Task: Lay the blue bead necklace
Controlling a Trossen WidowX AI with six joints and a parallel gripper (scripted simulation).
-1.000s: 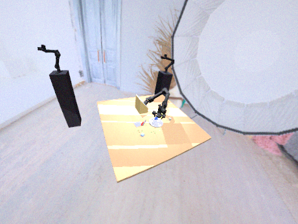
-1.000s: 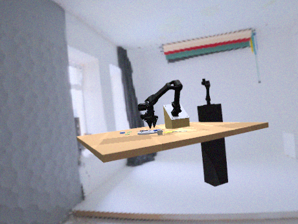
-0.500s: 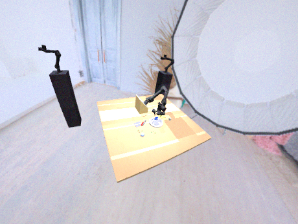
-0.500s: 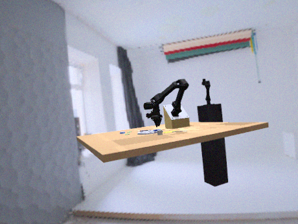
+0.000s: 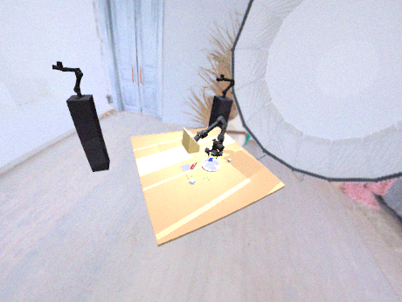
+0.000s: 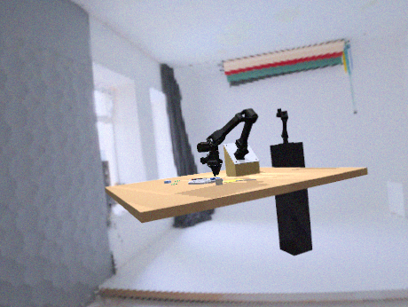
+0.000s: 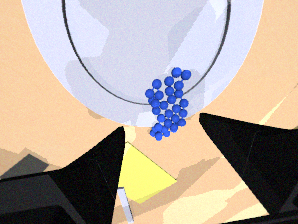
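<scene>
Right now my gripper tip is 70 mm short of the round bead board, 50 mm to the left of it and 20 mm above it. Also, from my gripper tip: yellow flat piece (60 mm behind, 110 mm to the left, 30 mm below); grey-white stick (100 mm behind, 180 mm to the left, 30 mm below); white cylinder (70 mm ahead, 180 mm to the left, 20 mm below).
</scene>
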